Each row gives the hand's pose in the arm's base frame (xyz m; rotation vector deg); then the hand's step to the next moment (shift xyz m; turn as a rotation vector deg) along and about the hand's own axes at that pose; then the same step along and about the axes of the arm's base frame.
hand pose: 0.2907 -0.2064 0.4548 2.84 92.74 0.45
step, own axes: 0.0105 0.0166 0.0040 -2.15 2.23 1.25
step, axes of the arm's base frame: 0.0039 0.0169 -0.0101 1.41 2.12 2.16
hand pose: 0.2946 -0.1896 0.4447 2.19 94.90 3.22
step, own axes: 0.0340 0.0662 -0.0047 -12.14 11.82 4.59
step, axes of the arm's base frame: -0.0082 0.0680 -0.0295 5.52 11.15 12.39
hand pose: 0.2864 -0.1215 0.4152 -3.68 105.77 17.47
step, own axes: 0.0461 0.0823 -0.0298 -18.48 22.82 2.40
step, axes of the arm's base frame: -0.0579 0.0773 -0.0215 3.15 20.52 20.91
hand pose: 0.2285 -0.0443 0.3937 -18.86 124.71 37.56
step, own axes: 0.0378 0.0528 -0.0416 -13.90 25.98 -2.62
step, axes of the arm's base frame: -0.0737 0.0202 0.0107 -4.34 20.29 21.09
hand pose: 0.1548 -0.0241 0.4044 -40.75 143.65 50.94
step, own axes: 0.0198 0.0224 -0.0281 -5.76 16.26 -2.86
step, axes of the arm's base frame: -0.0338 -0.0102 0.0209 -5.28 10.91 12.60
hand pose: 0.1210 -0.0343 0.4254 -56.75 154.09 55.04
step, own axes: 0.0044 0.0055 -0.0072 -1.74 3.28 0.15
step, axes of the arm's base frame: -0.0061 -0.0035 0.0072 -0.69 2.95 2.15
